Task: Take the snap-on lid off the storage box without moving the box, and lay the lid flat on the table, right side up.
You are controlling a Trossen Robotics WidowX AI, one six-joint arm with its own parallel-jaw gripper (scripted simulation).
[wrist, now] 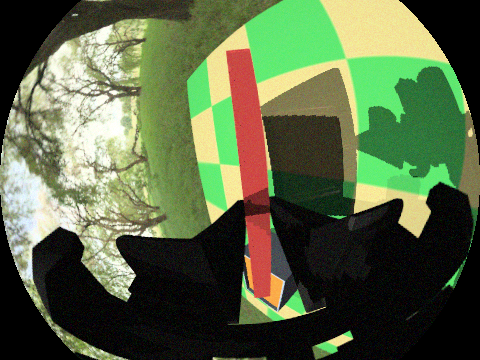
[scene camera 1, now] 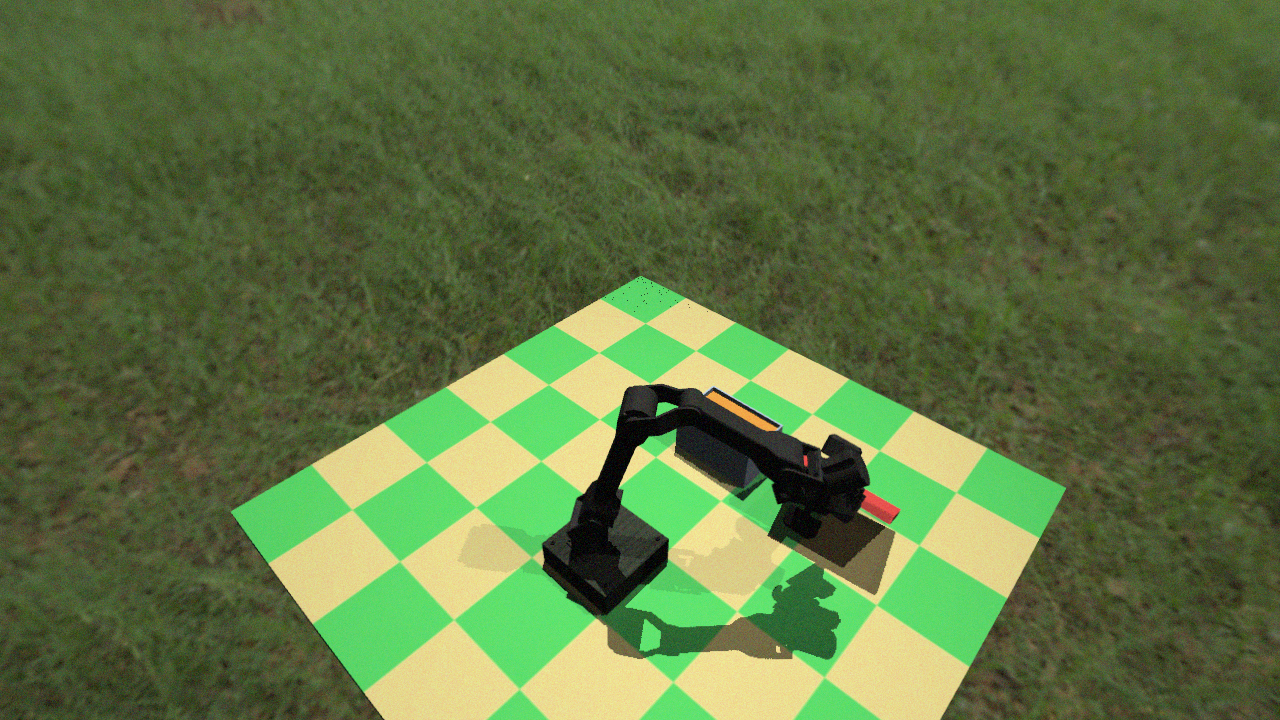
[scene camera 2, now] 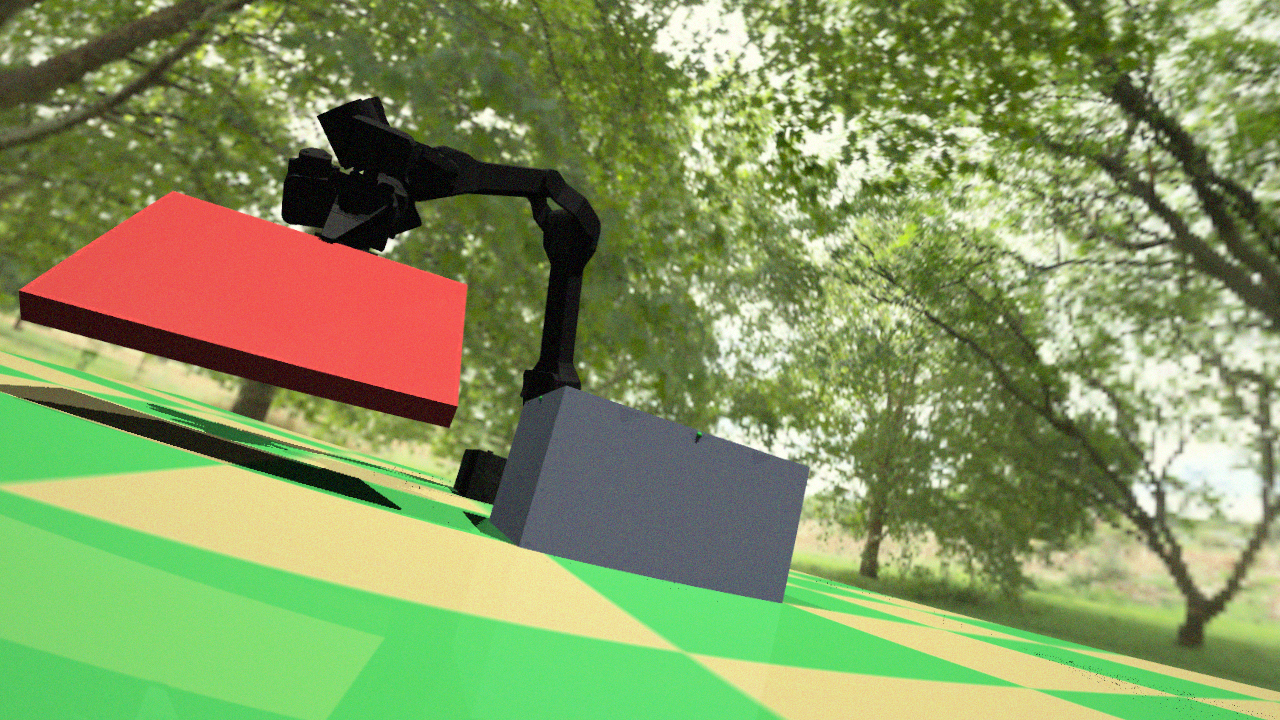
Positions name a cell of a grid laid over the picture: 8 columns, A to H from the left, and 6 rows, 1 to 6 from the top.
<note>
My gripper (scene camera 2: C3) carries a red lid (scene camera 2: B3). Also in view: a grey storage box (scene camera 2: D4).
The red lid also shows in the wrist view (wrist: E2) and in scene camera 1 (scene camera 1: F5). My gripper also shows in the wrist view (wrist: E4) and in scene camera 1 (scene camera 1: F5).
</note>
